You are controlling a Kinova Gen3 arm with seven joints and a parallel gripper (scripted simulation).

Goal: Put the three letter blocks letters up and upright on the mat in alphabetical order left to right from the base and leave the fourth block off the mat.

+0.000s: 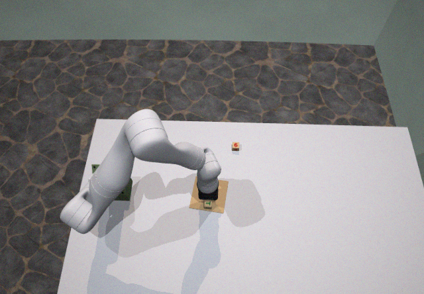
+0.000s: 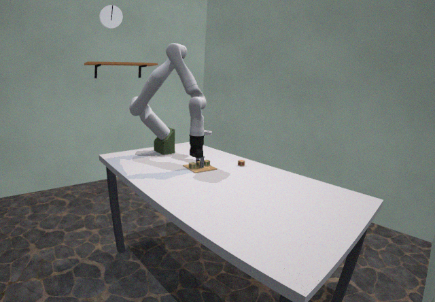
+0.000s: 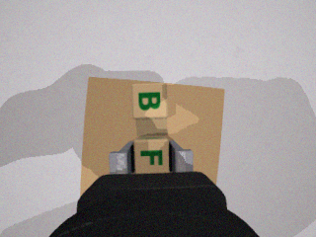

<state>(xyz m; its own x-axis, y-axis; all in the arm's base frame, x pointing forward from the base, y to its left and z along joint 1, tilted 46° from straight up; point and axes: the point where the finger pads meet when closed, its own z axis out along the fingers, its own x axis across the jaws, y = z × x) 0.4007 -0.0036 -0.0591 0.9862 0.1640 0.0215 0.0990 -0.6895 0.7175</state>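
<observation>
My gripper is now right at the F block. Also, from my hand: tan mat: 20 mm below; then 6 block: 80 mm ahead, 230 mm to the left, 10 mm below; then B block: 10 mm behind, 50 mm to the left.
</observation>
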